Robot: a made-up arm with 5 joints.
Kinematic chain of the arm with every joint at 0, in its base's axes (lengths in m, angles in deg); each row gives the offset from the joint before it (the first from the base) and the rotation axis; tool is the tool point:
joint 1: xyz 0 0 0.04 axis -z
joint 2: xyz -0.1 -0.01 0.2 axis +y
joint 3: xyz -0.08 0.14 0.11 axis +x
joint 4: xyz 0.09 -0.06 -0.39 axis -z
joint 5: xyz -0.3 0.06 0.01 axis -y
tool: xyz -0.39 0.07 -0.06
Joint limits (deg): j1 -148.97..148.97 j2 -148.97..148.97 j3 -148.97..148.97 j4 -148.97..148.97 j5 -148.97..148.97
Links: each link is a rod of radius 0.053 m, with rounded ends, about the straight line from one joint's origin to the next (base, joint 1, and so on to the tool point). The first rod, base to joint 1, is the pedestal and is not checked.
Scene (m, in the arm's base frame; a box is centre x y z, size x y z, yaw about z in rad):
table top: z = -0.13
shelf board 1: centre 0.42 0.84 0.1 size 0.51 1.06 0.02 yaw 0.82
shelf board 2: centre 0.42 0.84 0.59 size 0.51 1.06 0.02 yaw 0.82
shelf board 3: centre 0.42 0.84 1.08 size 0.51 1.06 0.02 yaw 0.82
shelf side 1: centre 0.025 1.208 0.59 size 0.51 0.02 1 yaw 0.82
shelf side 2: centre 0.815 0.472 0.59 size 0.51 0.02 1 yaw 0.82
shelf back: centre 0.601 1.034 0.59 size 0.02 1.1 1 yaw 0.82
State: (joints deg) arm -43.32 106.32 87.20 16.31 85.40
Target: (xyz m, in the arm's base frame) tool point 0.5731 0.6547 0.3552
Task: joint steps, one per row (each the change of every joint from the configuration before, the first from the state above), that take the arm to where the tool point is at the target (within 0.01 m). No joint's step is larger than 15 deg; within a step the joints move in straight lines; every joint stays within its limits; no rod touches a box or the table.
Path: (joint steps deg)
1: 9.29 -3.58 11.61 1.08 2.26
2: 9.30 -3.59 11.60 1.08 2.26
3: 9.29 -3.58 11.61 1.08 2.25
4: 9.30 -3.58 11.60 1.08 2.26

